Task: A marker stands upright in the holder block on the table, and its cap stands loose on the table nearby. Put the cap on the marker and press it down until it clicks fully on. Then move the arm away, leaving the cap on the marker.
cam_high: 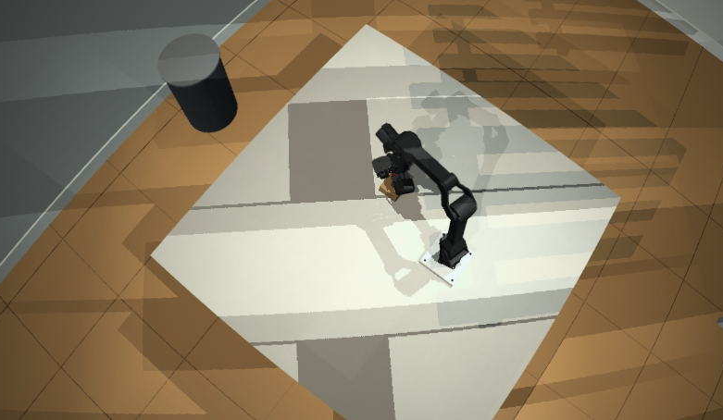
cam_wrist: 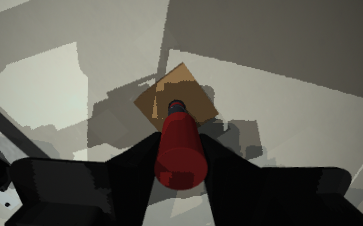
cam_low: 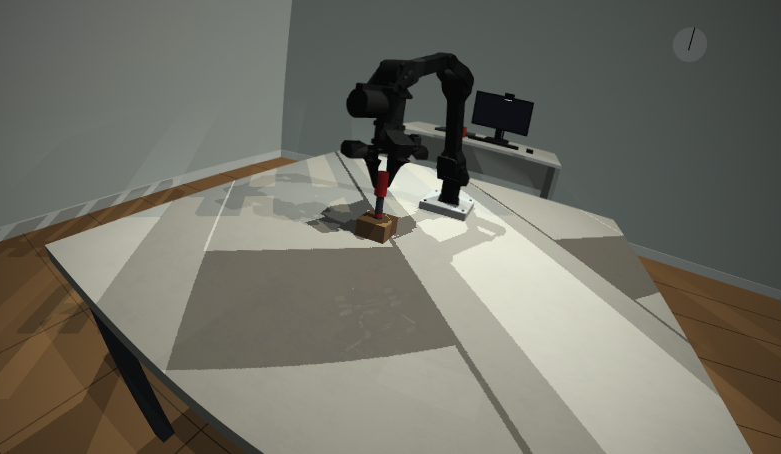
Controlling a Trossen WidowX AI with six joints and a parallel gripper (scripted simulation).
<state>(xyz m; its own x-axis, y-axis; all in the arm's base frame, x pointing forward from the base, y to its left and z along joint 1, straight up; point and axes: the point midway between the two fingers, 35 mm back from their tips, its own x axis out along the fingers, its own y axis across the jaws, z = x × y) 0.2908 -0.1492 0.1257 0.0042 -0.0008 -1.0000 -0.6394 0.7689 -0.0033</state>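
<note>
The brown holder block is 10 cm below my gripper tip. From my gripper tip the other things lie so: red cap 1 cm above.
</note>
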